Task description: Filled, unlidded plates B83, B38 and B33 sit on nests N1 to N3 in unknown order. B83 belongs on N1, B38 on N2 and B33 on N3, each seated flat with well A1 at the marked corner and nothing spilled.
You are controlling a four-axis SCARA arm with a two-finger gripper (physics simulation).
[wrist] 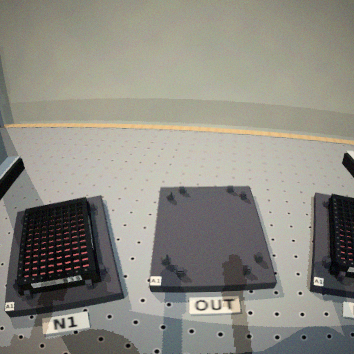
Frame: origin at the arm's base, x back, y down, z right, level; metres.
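Seen in the pictures: gripper, fingertip midpoint: (pixel 181 138).
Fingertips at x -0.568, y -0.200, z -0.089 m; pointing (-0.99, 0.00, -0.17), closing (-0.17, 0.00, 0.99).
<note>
Offsets run from my fingertips to a thing's middle. "spot": to the spot under its first point. Level surfaces: height alone.
My gripper (pixel 181 138) is open and empty, its fingers at the left and right edges of the wrist view, with the OUT nest between and below them. A black plate {dx -0.084, dy +0.168, dz -0.158 m} (pixel 56 245) with red-filled wells sits on nest N1 {spot: dx -0.056, dy +0.175, dz -0.081 m} (pixel 111 277) at the left. Its front label is too blurred to read surely. Another black plate {spot: dx -0.134, dy +0.162, dz +0.157 m} (pixel 344 232) with red wells sits on a nest {spot: dx -0.118, dy +0.175, dz +0.128 m} (pixel 320 250) at the right edge, cut off by the frame; that nest's name tag is mostly out of view. Both nests carry an A1 tag at the front left corner.
The OUT nest {dx -0.145, dy +0.176, dz +0.003 m} (pixel 207 230), a dark block with small corner posts and an A1 tag at its front left, holds no plate. It stands between the two plate-bearing nests on the perforated deck {dy +0.187 m} (pixel 165 155). An orange strip {spot: dx -0.427, dy +0.185, dz -0.090 m} (pixel 175 128) and a plain wall (pixel 175 60) lie behind.
</note>
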